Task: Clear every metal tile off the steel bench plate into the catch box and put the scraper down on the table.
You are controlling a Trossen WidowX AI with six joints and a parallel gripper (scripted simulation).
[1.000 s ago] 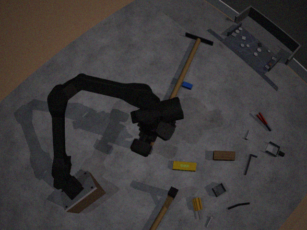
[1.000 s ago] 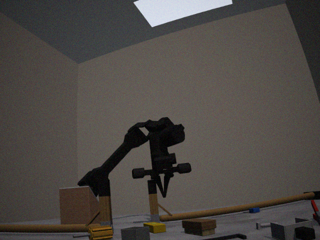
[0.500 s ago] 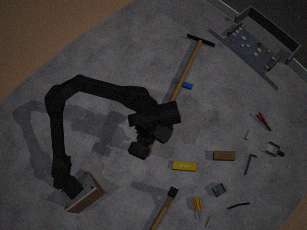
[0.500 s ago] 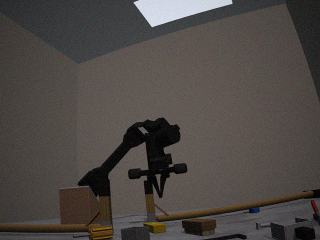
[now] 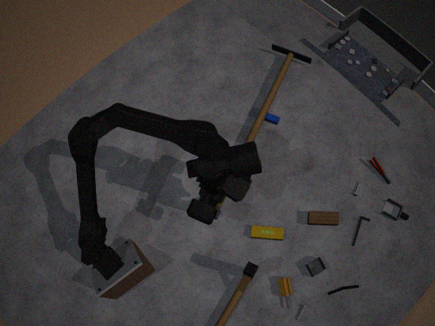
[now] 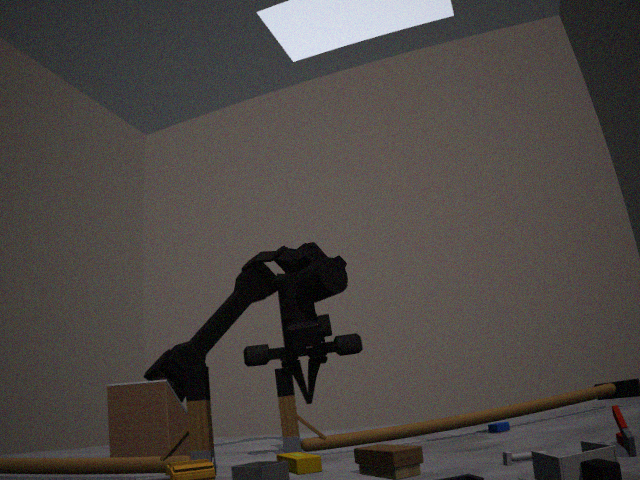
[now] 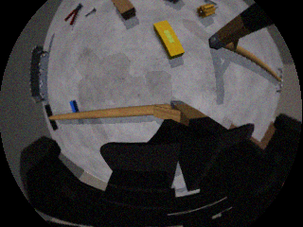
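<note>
The long scraper is 240 mm ahead of my gripper tip, 70 mm to the left of it and 20 mm below it. The rest, counted from my gripper tip: grey box 30 mm ahead, 320 mm to the right, 80 mm below; yellow-handled tool 70 mm behind, 300 mm to the right, 70 mm below; yellow block 10 mm ahead, 160 mm to the right, 70 mm below.
</note>
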